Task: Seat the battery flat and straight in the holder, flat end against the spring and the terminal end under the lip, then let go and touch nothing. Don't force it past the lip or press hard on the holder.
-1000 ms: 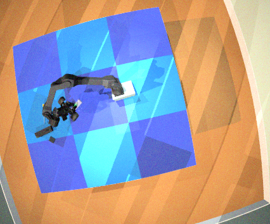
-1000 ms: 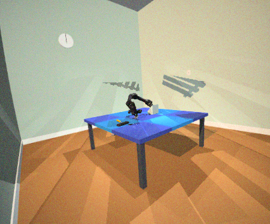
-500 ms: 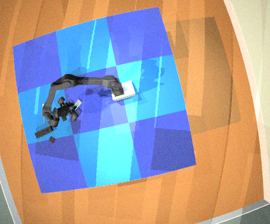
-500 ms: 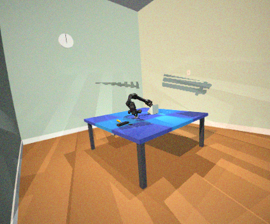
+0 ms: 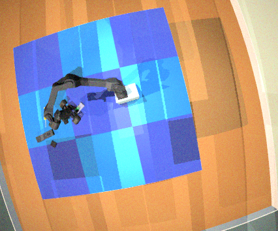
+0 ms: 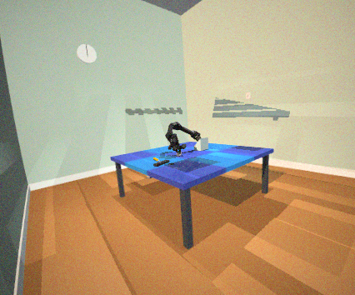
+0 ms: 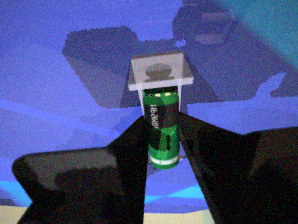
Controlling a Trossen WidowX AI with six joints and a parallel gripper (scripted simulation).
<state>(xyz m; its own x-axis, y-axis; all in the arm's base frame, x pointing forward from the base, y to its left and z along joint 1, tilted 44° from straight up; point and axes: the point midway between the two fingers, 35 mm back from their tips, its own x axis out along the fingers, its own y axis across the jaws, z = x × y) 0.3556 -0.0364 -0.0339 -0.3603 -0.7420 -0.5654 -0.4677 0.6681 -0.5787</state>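
Right now my gripper tip is 10 mm below the battery. From my gripper tip the other things lie so: dark piece: 280 mm ahead, 200 mm to the left, 20 mm below; yellow-handled tool: 280 mm ahead, 10 mm to the right, 10 mm below.
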